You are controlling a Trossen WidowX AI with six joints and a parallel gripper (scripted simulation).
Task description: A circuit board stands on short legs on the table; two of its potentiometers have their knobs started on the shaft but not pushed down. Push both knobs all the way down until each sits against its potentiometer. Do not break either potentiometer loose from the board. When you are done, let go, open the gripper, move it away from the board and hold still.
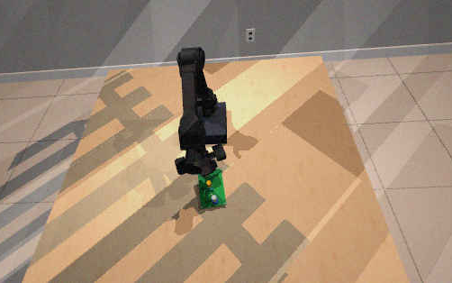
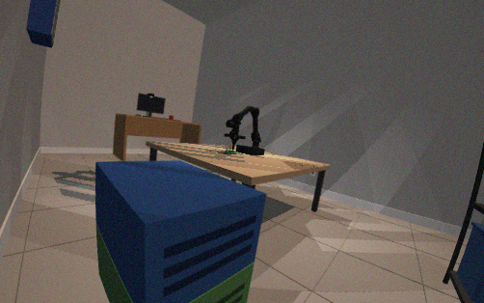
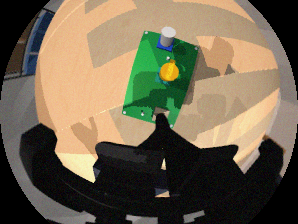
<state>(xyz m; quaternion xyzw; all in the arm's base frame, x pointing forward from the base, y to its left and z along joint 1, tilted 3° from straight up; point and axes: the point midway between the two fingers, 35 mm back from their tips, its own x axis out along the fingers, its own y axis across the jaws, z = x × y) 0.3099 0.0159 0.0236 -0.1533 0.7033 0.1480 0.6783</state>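
The orange knob is 60 mm ahead of my gripper tip, 30 mm to the left of it and 10 mm below it.
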